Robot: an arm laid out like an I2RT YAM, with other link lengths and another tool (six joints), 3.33 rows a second.
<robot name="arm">
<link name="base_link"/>
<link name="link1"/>
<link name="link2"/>
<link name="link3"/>
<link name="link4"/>
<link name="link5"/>
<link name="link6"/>
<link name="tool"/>
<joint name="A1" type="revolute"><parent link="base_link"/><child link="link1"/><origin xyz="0.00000 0.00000 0.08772"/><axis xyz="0 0 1"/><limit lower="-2.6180" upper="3.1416"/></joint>
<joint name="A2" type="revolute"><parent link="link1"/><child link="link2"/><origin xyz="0.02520 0.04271 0.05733"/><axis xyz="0 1 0"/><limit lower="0.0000" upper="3.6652"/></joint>
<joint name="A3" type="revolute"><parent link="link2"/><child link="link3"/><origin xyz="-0.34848 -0.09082 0.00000"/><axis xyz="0 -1 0"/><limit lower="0.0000" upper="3.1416"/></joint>
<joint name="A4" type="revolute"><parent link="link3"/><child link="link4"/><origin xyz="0.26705 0.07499 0.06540"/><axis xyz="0 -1 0"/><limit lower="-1.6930" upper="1.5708"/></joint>
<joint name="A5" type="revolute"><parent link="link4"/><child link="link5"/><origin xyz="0.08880 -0.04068 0.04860"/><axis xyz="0 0 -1"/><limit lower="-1.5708" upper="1.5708"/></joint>
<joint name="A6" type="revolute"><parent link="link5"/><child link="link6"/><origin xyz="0.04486 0.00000 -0.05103"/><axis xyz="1 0 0"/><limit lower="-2.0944" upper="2.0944"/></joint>
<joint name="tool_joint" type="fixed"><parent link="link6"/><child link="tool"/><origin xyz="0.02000 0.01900 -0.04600" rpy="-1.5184 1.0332 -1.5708"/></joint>
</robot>
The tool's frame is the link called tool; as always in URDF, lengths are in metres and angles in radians.
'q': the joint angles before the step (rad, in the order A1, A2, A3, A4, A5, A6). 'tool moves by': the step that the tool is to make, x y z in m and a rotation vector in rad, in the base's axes. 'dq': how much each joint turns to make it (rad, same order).
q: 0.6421, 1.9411, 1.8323, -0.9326, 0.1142, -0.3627
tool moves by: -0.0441, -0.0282, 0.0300, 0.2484, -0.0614, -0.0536
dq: -0.0239, -0.2429, -0.2426, 0.1894, -0.1160, 0.1203
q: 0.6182, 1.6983, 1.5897, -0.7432, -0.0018, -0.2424
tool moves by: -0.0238, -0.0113, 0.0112, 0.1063, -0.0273, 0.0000
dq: -0.0031, -0.1094, -0.1026, 0.0783, -0.0534, 0.0467
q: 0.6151, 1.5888, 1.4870, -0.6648, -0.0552, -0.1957
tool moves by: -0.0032, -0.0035, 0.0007, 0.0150, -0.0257, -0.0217
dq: -0.0014, -0.0269, -0.0328, 0.0362, 0.0166, 0.0120
